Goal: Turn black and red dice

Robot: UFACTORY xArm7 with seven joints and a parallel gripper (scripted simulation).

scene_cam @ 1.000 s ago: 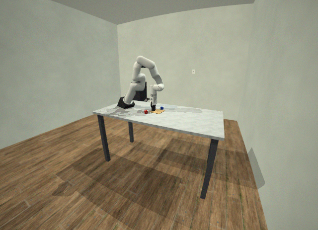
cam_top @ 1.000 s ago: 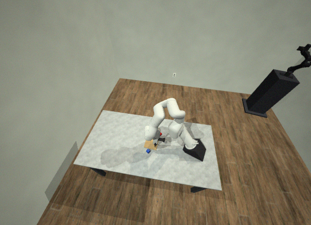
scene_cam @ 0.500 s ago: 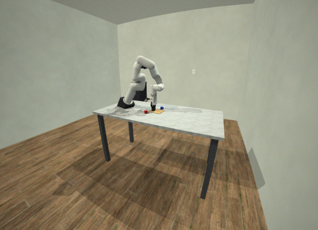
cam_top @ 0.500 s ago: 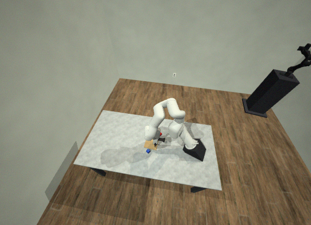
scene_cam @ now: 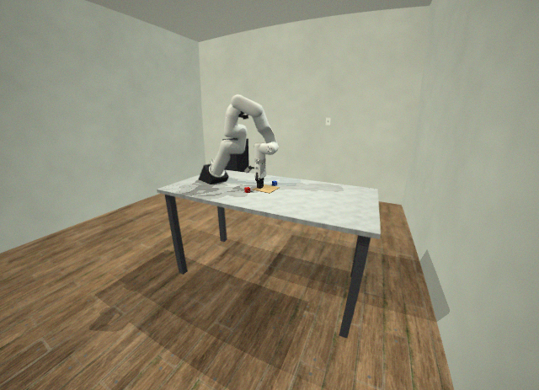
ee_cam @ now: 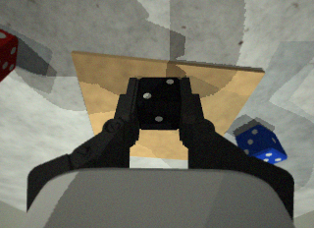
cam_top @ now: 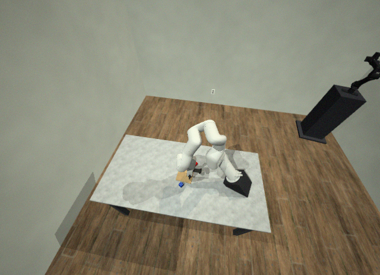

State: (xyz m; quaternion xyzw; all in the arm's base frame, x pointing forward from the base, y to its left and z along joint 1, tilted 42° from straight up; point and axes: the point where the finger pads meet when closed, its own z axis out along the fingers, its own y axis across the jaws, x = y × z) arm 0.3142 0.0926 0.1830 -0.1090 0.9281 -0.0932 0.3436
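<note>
Right now the black die is 1 cm below my hand. The rest, counted from my hand: blue die: 5 cm ahead, 11 cm to the left, 1 cm below; red die: 2 cm behind, 12 cm to the right, 1 cm below; tan mat: 4 cm ahead, 1 cm to the left, 2 cm below.
</note>
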